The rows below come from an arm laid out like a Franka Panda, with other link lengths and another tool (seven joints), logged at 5 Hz.
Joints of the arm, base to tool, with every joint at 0 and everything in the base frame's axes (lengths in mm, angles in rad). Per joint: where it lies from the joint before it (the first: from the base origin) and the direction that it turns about. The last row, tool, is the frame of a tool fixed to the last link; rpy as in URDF.
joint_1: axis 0 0 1 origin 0.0 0.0 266.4
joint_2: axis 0 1 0 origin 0.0 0.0 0.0
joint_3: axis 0 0 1 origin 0.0 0.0 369.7
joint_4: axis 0 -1 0 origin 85.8 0.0 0.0
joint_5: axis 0 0 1 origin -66.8 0.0 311.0
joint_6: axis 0 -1 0 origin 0.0 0.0 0.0
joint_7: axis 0 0 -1 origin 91.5 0.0 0.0
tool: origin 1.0 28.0 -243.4 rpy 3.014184 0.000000 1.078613
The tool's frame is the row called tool.
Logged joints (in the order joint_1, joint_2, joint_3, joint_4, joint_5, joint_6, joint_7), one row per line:
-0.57, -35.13, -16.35, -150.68, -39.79, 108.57, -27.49
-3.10, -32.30, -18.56, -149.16, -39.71, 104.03, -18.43
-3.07, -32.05, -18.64, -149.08, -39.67, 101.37, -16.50
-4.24, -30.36, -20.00, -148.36, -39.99, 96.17, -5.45
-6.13, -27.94, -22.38, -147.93, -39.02, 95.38, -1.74
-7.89, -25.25, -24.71, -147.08, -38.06, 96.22, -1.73
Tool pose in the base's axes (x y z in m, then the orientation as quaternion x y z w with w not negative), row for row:
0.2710, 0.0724, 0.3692, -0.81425, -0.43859, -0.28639, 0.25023
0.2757, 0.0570, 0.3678, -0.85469, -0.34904, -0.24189, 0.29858
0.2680, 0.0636, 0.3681, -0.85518, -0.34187, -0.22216, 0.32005
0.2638, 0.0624, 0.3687, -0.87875, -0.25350, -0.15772, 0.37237
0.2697, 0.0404, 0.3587, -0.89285, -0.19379, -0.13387, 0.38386
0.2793, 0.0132, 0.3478, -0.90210, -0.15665, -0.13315, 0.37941
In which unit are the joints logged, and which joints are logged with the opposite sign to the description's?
The joints are logged in degrees. Opposite sign: joint_5.
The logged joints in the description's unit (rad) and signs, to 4 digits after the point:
-0.0099, -0.6131, -0.2854, -2.6299, 0.6945, 1.8949, -0.4798
-0.0541, -0.5637, -0.3239, -2.6033, 0.6931, 1.8157, -0.3217
-0.0536, -0.5594, -0.3253, -2.6019, 0.6924, 1.7692, -0.2880
-0.0740, -0.5299, -0.3491, -2.5894, 0.6980, 1.6785, -0.0951
-0.1070, -0.4876, -0.3906, -2.5819, 0.6810, 1.6647, -0.0304
-0.1377, -0.4407, -0.4313, -2.5670, 0.6643, 1.6794, -0.0302

